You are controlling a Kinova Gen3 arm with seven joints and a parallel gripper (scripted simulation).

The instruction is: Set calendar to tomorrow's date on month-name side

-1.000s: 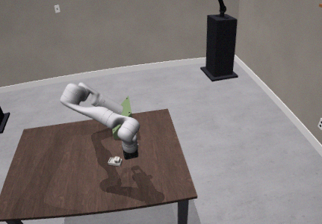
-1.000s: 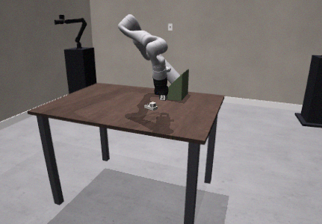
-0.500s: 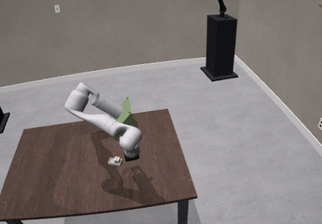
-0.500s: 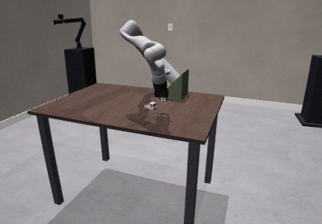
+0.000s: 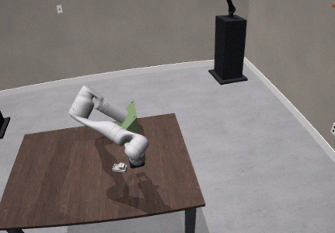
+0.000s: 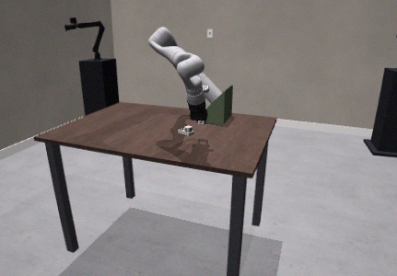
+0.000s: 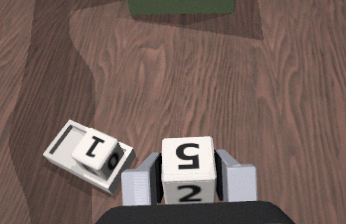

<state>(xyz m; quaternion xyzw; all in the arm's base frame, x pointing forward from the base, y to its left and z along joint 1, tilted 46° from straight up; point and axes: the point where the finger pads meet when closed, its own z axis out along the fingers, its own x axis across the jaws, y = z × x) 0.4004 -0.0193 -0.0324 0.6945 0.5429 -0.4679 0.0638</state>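
My gripper is now 1 cm past the digit cube and 1 cm above it. Also, from my hand: white calendar tray: 9 cm to the right, 9 cm below, 5 cm behind; white cube: 8 cm to the right, 7 cm below, 5 cm behind.
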